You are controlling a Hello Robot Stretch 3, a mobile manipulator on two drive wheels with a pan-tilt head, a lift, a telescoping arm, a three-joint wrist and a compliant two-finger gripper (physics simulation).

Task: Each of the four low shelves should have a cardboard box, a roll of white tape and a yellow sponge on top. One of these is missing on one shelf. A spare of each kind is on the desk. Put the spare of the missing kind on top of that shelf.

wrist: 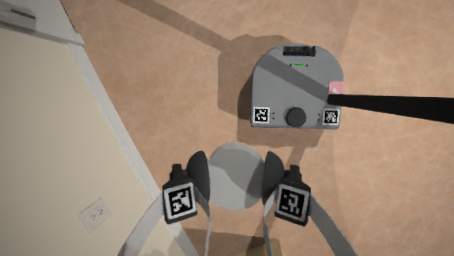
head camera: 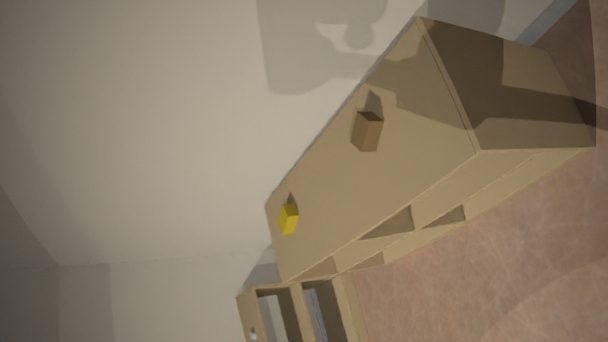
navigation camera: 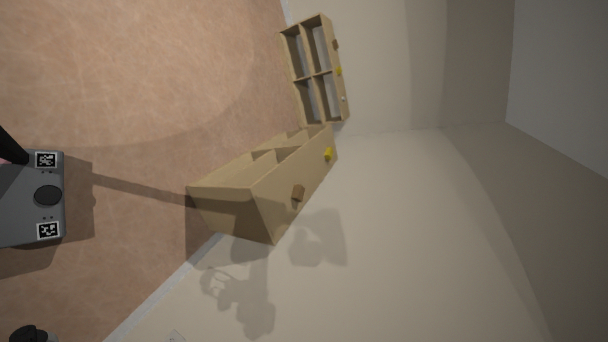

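Pixels of known places: gripper, between the fingertips: [wrist: 234, 168]; robot's base, origin of its link: [wrist: 288, 112] [navigation camera: 48, 193].
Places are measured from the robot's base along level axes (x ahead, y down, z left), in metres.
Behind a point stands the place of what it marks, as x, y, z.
My gripper [wrist: 234, 168] @[-0.021, -0.819, -0.190] is shut on a roll of white tape [wrist: 236, 192] @[-0.008, -0.837, -0.187], seen as a pale disc between the two fingertips, above the floor beside my base. The near low shelf [head camera: 390, 170] @[0.961, -0.611, 0.042] [navigation camera: 272, 200] @[0.801, -0.611, -0.081] stands along the wall. On its top are a cardboard box [head camera: 366, 131] @[0.995, -0.659, -0.061] [navigation camera: 298, 192] @[0.998, -0.655, -0.056] towards the near end and a yellow sponge [head camera: 288, 219] @[1.534, -0.651, 0.227] [navigation camera: 328, 153] @[1.535, -0.646, 0.229] at the far end; no tape shows between or beside them. A second low shelf [head camera: 246, 306] @[2.274, -0.611, 0.818] [navigation camera: 346, 111] @[2.310, -0.611, 0.839] bears a box [navigation camera: 335, 44] @[1.919, -0.646, 1.538], a sponge [navigation camera: 338, 70] @[1.980, -0.641, 1.234] and white tape [head camera: 253, 334] @[2.149, -0.625, 0.947] [navigation camera: 343, 99] @[2.159, -0.625, 0.944]. The desk does not show.
My base [navigation camera: 25, 200] @[-0.055, -0.159, -0.014] [wrist: 297, 87] @[-0.107, -0.160, -0.001] stands on the floor, apart from the near shelf's end. A wall with a pale skirting board [navigation camera: 165, 280] @[0.463, -0.002, -0.577] [wrist: 112, 120] @[0.046, -0.067, -0.803] runs beside it. A wall socket [wrist: 95, 215] @[0.315, -0.408, -0.667] is on that wall. The second shelf stands past the near shelf's far end.
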